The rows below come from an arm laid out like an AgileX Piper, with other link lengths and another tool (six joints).
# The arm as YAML. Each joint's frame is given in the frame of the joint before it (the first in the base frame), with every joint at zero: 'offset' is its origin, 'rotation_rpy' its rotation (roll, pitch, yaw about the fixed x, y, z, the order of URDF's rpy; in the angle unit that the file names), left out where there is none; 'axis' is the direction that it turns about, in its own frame. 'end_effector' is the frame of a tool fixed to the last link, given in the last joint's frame.
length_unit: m
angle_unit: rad
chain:
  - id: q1
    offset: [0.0, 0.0, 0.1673]
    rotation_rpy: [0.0, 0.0, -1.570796]
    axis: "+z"
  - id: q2
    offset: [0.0, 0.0, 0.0]
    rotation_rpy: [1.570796, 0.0, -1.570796]
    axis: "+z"
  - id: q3
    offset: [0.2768, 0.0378, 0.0]
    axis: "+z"
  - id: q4
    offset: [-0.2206, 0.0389, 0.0]
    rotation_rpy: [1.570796, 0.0, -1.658]
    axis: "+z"
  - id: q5
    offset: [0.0, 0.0, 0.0]
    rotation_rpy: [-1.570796, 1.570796, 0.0]
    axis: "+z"
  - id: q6
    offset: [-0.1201, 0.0, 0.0]
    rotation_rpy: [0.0, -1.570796, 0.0]
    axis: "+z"
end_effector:
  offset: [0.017, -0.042, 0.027]
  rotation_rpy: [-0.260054, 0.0, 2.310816]
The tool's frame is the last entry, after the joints.
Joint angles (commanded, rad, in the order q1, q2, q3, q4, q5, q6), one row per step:
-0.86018 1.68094 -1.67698 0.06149 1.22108 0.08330
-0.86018 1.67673 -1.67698 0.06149 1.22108 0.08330
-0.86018 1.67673 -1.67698 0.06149 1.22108 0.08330
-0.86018 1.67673 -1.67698 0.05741 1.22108 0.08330
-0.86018 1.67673 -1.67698 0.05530 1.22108 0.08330
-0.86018 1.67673 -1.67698 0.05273 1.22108 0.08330
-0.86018 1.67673 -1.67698 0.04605 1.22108 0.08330
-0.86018 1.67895 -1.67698 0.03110 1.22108 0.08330
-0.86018 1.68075 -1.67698 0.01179 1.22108 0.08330
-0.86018 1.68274 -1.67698 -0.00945 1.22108 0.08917
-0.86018 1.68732 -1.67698 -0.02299 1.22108 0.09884
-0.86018 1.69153 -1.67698 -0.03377 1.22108 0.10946
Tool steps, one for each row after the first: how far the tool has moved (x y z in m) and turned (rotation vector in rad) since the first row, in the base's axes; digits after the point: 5 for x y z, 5 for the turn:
-0.00044 0.00051 0.00132 -0.00319 -0.00275 0.00000
-0.00044 0.00051 0.00132 -0.00319 -0.00275 0.00000
-0.00090 0.00010 0.00120 -0.00584 0.00034 -0.00035
-0.00114 -0.00011 0.00114 -0.00721 0.00193 -0.00053
-0.00143 -0.00036 0.00107 -0.00888 0.00387 -0.00075
-0.00218 -0.00103 0.00088 -0.01323 0.00891 -0.00132
-0.00364 -0.00280 -0.00021 -0.02126 0.02165 -0.00256
-0.00564 -0.00496 -0.00123 -0.03245 0.03742 -0.00414
-0.00761 -0.00726 -0.00224 -0.04304 0.05299 -0.01116
-0.00828 -0.00905 -0.00385 -0.04566 0.06326 -0.02088
-0.00863 -0.01051 -0.00528 -0.04659 0.07088 -0.03123

